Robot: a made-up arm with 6 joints. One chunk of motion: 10 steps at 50 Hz.
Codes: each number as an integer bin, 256 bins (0 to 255) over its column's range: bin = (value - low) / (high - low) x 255, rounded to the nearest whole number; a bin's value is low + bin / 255 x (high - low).
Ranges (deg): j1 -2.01..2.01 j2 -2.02..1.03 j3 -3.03..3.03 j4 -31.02..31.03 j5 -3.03..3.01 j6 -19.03..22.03
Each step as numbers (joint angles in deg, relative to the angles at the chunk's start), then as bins.
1 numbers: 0.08 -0.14 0.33 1.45 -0.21 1.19
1 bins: 133 157 141 133 119 126
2 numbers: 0.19 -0.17 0.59 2.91 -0.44 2.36
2 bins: 140 155 152 139 109 133
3 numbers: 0.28 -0.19 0.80 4.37 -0.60 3.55
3 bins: 145 153 161 145 103 140
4 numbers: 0.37 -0.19 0.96 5.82 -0.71 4.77
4 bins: 151 153 168 151 98 148
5 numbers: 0.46 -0.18 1.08 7.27 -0.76 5.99
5 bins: 157 154 173 157 96 155
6 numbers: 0.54 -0.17 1.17 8.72 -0.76 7.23
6 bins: 162 155 177 163 96 163
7 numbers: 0.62 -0.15 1.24 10.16 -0.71 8.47
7 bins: 167 156 180 169 98 171
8 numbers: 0.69 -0.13 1.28 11.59 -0.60 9.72
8 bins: 171 158 181 175 103 179
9 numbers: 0.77 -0.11 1.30 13.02 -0.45 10.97
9 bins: 176 160 182 181 109 186
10 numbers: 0.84 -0.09 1.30 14.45 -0.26 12.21
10 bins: 181 161 182 187 117 194
